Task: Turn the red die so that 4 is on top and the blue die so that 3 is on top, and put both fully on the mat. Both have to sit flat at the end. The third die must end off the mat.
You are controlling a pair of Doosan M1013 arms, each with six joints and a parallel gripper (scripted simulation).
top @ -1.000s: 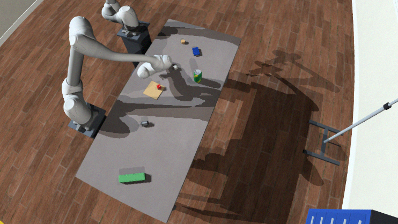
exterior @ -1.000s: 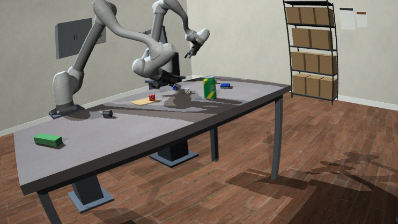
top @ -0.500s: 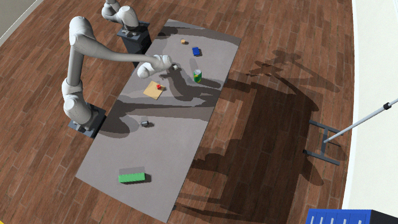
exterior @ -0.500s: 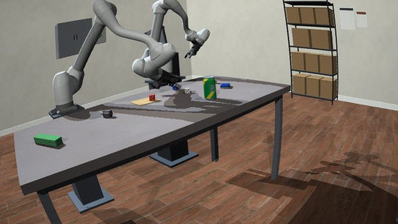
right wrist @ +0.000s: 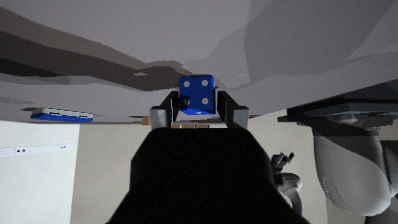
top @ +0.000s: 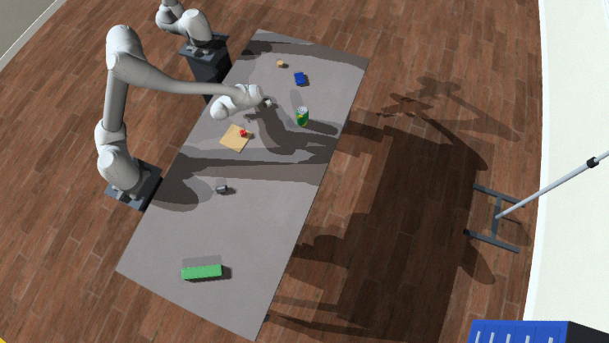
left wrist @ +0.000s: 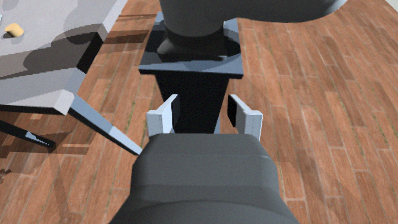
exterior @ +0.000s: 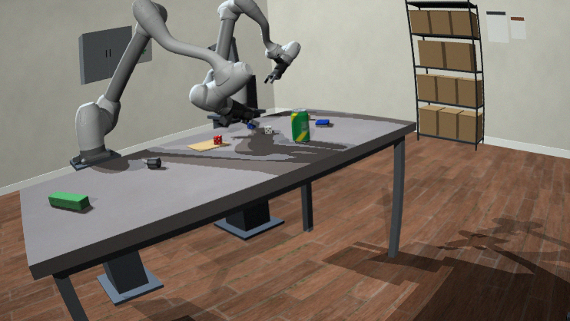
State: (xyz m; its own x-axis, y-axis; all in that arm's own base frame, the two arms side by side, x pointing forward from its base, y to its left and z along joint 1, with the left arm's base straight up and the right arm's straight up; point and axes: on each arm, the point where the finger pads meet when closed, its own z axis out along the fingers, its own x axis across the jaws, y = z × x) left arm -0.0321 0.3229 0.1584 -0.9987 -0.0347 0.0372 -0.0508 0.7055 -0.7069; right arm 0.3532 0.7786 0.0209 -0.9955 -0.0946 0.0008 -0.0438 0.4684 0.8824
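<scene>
The blue die lies 10 mm to the right of my right hand and 10 mm below it. Also, from my right hand: white die 160 mm ahead, 70 mm to the right, 10 mm below; then wooden cylinder 240 mm to the left, 130 mm ahead, 10 mm below; then red die 300 mm to the right, 80 mm ahead.
</scene>
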